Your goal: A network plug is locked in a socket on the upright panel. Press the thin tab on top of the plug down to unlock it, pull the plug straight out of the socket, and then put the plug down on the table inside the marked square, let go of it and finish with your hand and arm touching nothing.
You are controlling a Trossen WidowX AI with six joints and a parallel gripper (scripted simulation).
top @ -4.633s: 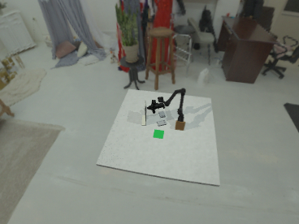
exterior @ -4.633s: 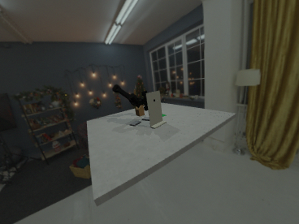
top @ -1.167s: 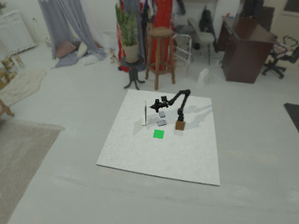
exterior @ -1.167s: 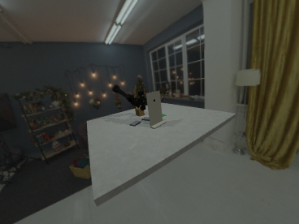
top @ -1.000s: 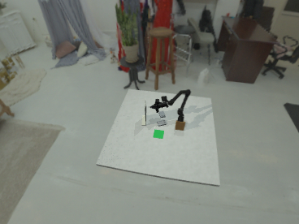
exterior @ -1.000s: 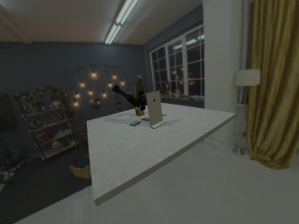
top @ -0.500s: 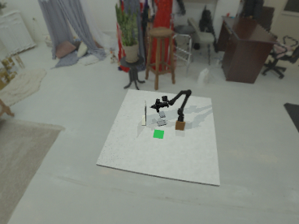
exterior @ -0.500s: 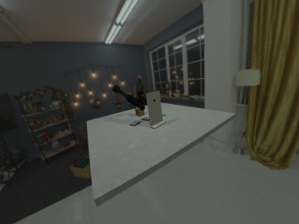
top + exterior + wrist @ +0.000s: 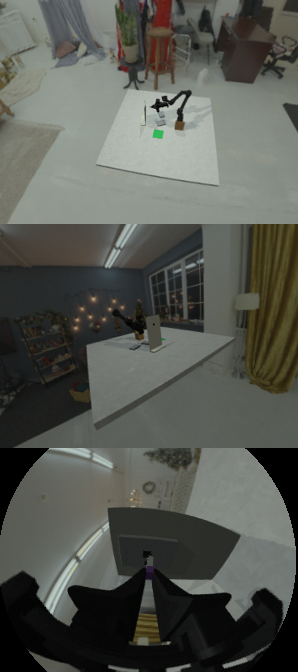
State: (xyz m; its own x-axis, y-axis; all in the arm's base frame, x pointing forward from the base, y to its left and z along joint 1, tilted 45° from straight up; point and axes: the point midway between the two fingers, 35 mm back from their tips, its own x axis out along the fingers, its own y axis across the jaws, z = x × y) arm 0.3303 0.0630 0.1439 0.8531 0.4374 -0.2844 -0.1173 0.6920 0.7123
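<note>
Now: the green marked square 15 cm behind my gripper tip, 20 cm to the left of it and 24 cm below it. Also, from my gripper tip: plug 1 cm ahead; panel 7 cm ahead, 4 cm to the left, 9 cm below.
</note>
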